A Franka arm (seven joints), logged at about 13 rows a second.
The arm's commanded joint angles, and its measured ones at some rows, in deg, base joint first. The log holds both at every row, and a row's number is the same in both.
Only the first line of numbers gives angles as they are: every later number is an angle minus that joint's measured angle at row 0.
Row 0, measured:
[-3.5, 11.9, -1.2, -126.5, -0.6, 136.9, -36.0]
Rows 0 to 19, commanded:
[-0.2, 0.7, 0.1, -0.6, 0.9, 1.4, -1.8]
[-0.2, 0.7, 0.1, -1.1, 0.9, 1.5, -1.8]
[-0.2, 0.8, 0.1, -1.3, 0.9, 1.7, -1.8]
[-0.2, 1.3, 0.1, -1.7, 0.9, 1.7, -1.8]
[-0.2, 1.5, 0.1, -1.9, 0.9, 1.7, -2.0]
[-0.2, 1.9, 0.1, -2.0, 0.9, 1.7, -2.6]
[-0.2, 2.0, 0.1, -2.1, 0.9, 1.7, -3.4]
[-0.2, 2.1, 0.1, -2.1, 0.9, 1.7, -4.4]
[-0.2, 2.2, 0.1, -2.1, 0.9, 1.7, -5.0]
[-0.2, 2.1, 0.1, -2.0, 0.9, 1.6, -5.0]
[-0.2, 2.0, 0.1, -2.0, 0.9, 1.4, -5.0]
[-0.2, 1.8, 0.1, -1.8, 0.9, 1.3, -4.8]
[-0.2, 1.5, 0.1, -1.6, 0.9, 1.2, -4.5]
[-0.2, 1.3, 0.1, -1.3, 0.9, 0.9, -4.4]
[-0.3, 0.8, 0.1, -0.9, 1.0, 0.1, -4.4]
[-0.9, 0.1, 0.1, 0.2, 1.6, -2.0, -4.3]
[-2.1, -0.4, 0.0, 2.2, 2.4, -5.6, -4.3]
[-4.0, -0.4, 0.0, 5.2, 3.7, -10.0, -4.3]
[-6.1, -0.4, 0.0, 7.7, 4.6, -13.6, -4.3]
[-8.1, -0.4, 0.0, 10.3, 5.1, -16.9, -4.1]
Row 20, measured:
[-3.9, 0.4, -0.3, 5.4, 3.3, -10.4, -3.3]
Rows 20 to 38, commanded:
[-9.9, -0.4, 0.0, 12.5, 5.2, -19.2, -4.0]
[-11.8, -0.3, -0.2, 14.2, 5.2, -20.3, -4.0]
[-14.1, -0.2, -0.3, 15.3, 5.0, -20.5, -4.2]
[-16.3, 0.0, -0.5, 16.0, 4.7, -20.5, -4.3]
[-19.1, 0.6, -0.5, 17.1, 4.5, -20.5, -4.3]
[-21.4, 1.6, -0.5, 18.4, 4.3, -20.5, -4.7]
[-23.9, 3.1, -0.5, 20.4, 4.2, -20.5, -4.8]
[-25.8, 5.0, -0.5, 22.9, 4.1, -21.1, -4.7]
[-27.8, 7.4, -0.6, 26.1, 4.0, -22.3, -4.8]
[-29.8, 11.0, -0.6, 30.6, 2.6, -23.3, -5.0]
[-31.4, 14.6, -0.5, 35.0, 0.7, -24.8, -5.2]
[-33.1, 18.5, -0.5, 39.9, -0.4, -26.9, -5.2]
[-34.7, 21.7, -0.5, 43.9, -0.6, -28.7, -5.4]
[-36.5, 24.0, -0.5, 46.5, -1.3, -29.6, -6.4]
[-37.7, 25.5, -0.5, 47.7, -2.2, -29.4, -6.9]
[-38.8, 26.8, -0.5, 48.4, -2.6, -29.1, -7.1]
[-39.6, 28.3, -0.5, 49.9, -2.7, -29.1, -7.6]
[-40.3, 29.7, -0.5, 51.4, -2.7, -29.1, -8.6]
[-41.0, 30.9, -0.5, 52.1, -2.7, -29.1, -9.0]
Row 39, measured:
[-39.5, 27.8, -1.4, 47.2, -1.9, -26.7, -7.7]
